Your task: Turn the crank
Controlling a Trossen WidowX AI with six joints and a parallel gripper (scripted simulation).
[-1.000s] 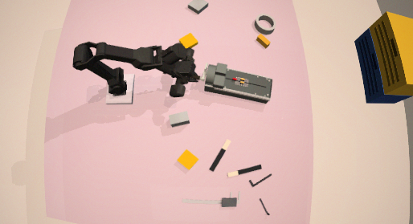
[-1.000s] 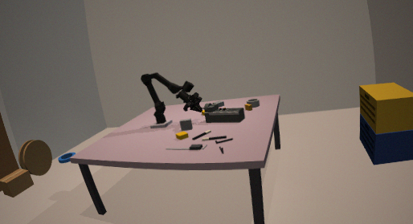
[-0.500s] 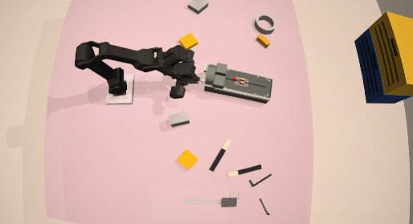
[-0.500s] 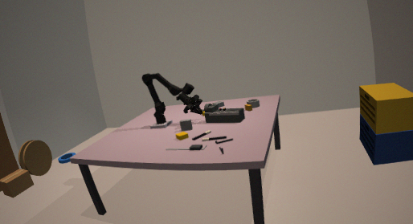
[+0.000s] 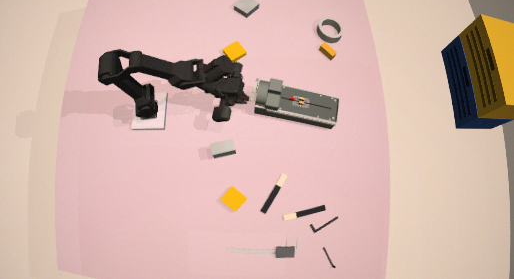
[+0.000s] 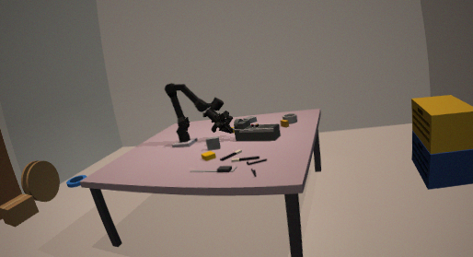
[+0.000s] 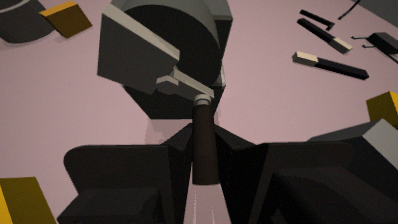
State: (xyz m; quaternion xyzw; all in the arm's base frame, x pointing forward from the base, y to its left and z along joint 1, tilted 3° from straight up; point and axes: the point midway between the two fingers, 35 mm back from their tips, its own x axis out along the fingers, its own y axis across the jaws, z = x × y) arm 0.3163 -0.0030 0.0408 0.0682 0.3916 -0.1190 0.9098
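My gripper tip is 14 cm short of the red pointer, 1 cm to the left of it and 3 cm below it. The rest, counted from my gripper tip: orange block 30 cm ahead, 19 cm to the left, 3 cm below; then dark crank handle 2 cm behind, 2 cm above.
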